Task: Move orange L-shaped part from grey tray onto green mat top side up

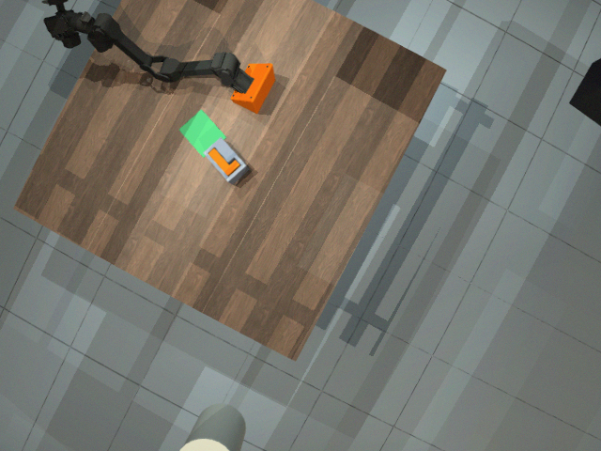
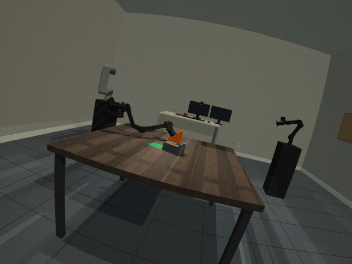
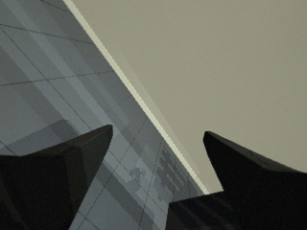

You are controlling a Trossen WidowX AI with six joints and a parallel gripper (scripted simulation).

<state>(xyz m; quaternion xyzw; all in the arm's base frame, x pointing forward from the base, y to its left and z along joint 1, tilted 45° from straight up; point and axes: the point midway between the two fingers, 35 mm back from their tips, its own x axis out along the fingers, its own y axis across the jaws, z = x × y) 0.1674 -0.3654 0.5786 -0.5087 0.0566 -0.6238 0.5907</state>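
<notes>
Right now my gripper tip is 790 mm to the right of the orange L-shaped part, 160 mm above it and 90 mm short of it. Round my gripper tip: green mat 640 mm to the left, 220 mm below, 50 mm ahead; then tray 790 mm to the left, 220 mm below, 90 mm ahead.
</notes>
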